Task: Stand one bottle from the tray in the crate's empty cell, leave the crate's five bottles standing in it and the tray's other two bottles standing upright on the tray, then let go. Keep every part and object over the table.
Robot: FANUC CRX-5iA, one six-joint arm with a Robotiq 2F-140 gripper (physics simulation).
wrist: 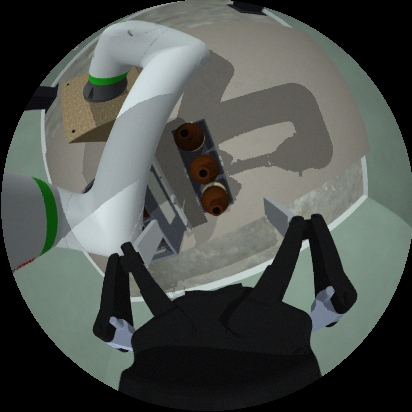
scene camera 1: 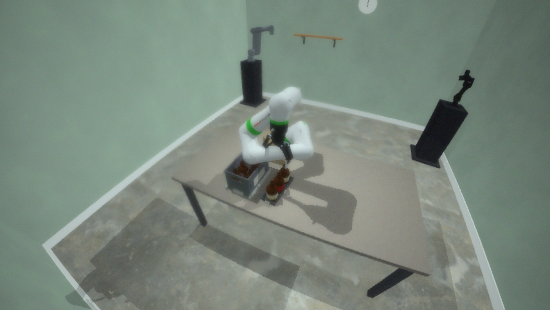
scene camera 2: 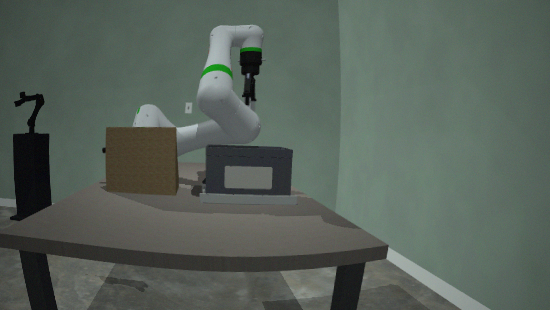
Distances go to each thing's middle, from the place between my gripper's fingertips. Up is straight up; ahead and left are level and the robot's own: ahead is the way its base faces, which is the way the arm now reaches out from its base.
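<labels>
My hand: 28 cm above light grey strip (scene camera 2: pixel 204 198), 1 cm past it, 33 cm to the left of it.
</labels>
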